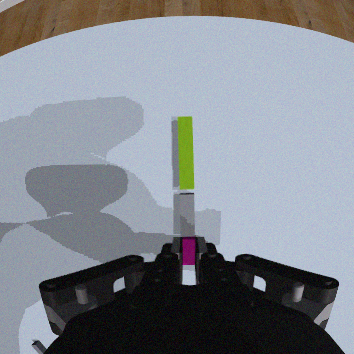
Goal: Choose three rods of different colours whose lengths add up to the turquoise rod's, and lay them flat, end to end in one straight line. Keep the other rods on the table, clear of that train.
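Places are measured from the arm's base along level axes (x ahead, y left, z up), in metres.
Pixels of known places: gripper, between the fingertips: (188,248).
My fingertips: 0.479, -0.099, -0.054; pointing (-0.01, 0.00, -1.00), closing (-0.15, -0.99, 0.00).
For each thing: its top centre in the pictures, then the offset to it from my fingertips, as dx, dy, dz. "*": a spot on its surface instead. Level surfaces: height alone.
- lime green rod, centre of its top: (185,151) +0.070, -0.009, +0.007
- grey rod, centre of its top: (186,215) +0.027, -0.003, +0.007
- magenta rod, centre of its top: (188,252) +0.000, +0.000, +0.008
- pale round table, height of its surface: dz -0.003
- something, a spot on its surface: (38,346) * -0.119, +0.191, +0.005
A lime green rod (186,152) lies flat on the table, pointing away from my gripper. A grey rod (187,207), close in tone to the shadows, lies in line at its near end, with a thin gap between them. My gripper (188,248) is shut on a magenta rod (188,256), which is roughly in line with the grey rod and close to its near end. The frame does not show clearly whether those two touch, or whether the magenta rod rests on the table. The fingers hide the magenta rod's sides. The turquoise rod does not show.
The pale round table (280,125) has its curved far edge near the top, with wooden floor (200,7) beyond. Arm and gripper shadows fall on the left and around the rods. A thin dark end of something (38,346) shows at the lower left.
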